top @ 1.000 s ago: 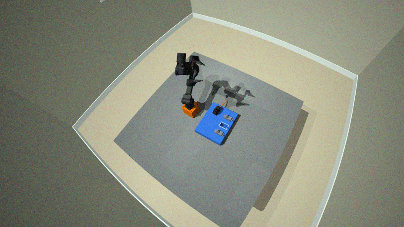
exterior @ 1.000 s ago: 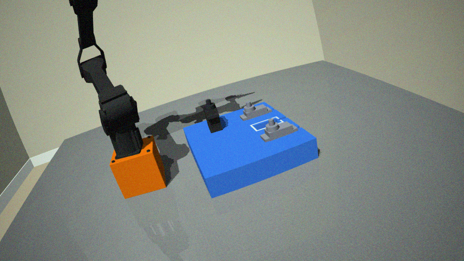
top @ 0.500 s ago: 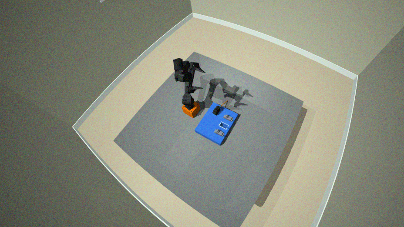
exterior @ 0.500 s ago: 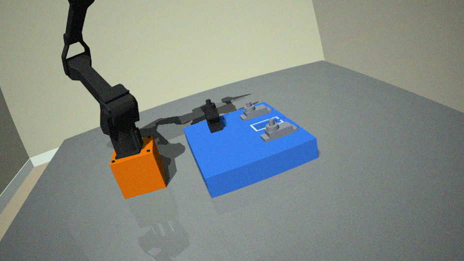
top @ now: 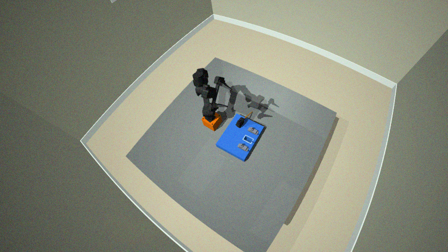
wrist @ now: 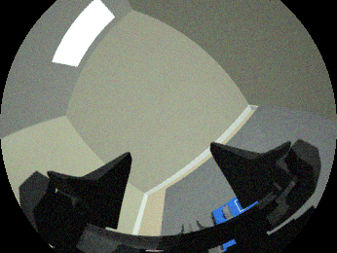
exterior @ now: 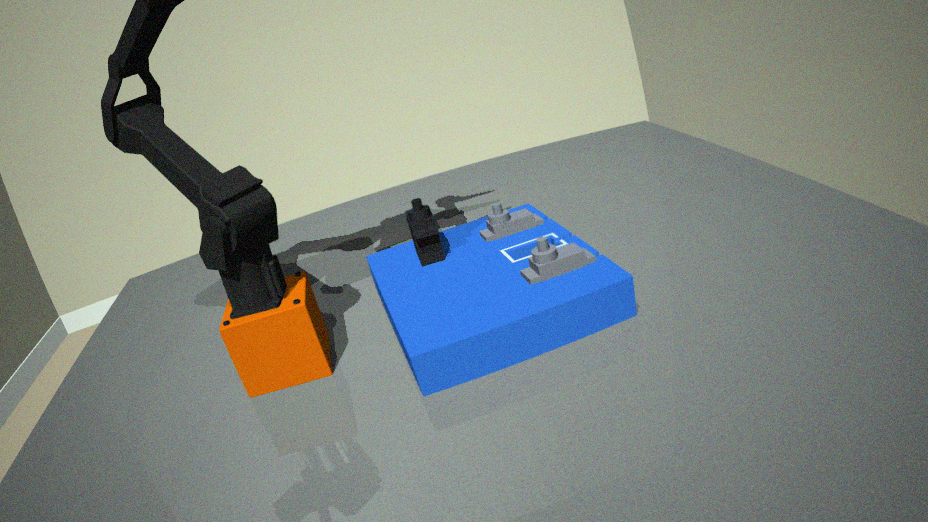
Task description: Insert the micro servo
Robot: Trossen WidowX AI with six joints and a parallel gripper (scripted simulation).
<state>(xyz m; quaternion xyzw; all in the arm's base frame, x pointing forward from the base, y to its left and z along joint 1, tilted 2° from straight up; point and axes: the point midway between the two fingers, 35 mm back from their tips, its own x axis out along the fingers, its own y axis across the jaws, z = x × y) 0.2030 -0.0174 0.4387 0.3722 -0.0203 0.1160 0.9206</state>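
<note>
My gripper tip is now 51 cm above the blue deck, 3 cm to the right of it and 2 cm past it.
</note>
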